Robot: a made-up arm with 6 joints.
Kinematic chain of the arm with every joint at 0, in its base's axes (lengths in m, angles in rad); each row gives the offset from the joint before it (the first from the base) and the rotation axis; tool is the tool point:
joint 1: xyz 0 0 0.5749 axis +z
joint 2: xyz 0.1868 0 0 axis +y
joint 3: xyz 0 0 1.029 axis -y
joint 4: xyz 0 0 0.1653 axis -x
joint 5: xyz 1.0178 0 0 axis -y
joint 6: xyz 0.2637 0 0 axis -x
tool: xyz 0 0 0
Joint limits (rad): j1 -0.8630..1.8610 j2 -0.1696..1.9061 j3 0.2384..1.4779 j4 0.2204..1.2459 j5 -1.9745..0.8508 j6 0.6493..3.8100
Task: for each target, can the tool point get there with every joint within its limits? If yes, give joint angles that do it. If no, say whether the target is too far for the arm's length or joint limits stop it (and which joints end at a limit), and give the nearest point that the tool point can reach.
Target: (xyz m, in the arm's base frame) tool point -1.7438 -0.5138 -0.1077
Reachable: no: joint limits stop it (at a limit: joint 1, joint 2, joint 3, joint 4, joint 5) | nearest point -0.2351 0.9724 -0.6667 | short by 2.190 m
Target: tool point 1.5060 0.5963 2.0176
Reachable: yes | joints 0.4391 0.3946 0.8766 0.4502 -1.0681 2.7841
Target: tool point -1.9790 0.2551 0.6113
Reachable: no: joint limits stop it (at a limit: joint 1, joint 3, joint 4, joint 5) | nearest point -0.4265 1.6134 0.6613 | short by 2.063 m
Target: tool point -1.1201 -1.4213 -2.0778
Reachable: no: too far | nearest point 0.5819 -0.9853 -0.9364 | short by 2.095 m
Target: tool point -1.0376 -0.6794 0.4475
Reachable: no: joint limits stop it (at a limit: joint 1, joint 2, joint 3, joint 5) | nearest point 0.5644 -0.8965 -0.6715 | short by 1.966 m
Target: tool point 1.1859 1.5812 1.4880
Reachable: yes | joints 0.9693 0.6206 0.6965 0.4325 -0.8494 3.4691
